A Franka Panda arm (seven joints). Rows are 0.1 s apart.
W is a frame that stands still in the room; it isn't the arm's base.
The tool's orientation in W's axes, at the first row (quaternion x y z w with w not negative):
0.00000, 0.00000, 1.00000, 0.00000
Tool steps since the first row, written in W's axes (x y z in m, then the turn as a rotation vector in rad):
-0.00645, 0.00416, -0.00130, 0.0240, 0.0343, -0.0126
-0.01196, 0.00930, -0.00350, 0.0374, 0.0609, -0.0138
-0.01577, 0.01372, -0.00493, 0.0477, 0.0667, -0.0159
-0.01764, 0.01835, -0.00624, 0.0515, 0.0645, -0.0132
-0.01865, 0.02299, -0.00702, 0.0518, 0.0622, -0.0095
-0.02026, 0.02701, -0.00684, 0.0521, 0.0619, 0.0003
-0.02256, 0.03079, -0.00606, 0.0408, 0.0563, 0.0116
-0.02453, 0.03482, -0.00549, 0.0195, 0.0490, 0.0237
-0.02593, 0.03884, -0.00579, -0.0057, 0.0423, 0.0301
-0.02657, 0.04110, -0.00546, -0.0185, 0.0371, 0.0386
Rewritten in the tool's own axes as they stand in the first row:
0.00645, -0.00416, -0.00130, -0.0240, -0.0343, -0.0126
0.01196, -0.00930, -0.00350, -0.0374, -0.0609, -0.0138
0.01577, -0.01372, -0.00493, -0.0477, -0.0667, -0.0159
0.01764, -0.01835, -0.00624, -0.0515, -0.0645, -0.0132
0.01865, -0.02299, -0.00702, -0.0518, -0.0622, -0.0095
0.02026, -0.02701, -0.00684, -0.0521, -0.0619, 0.0003
0.02256, -0.03079, -0.00606, -0.0408, -0.0563, 0.0116
0.02453, -0.03482, -0.00549, -0.0195, -0.0490, 0.0237
0.02593, -0.03884, -0.00579, 0.0057, -0.0423, 0.0301
0.02657, -0.04110, -0.00546, 0.0185, -0.0371, 0.0386

